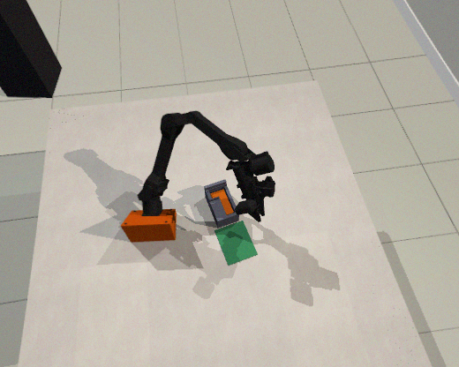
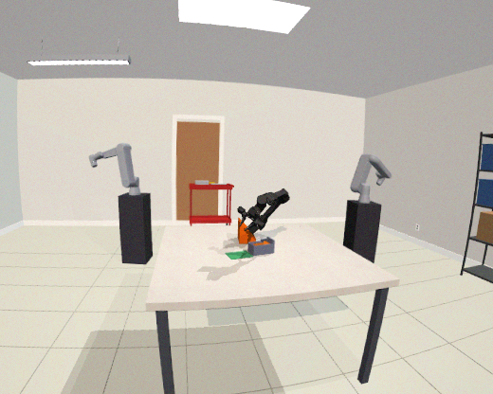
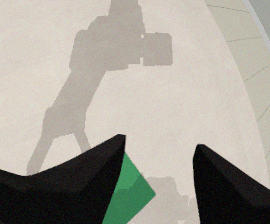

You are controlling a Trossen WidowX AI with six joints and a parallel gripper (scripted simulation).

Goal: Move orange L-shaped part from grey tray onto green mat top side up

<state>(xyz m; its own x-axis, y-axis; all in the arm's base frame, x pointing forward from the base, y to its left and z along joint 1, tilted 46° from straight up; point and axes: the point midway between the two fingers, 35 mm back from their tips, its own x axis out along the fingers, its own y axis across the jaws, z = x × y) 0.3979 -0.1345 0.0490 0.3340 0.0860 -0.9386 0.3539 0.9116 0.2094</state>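
Now: the orange L-shaped part 150 mm below my gripper tip, 150 mm behind it and 140 mm to the left of it. From my gripper tip the other things lie so: green mat: 210 mm below, 80 mm behind, 10 mm to the right.
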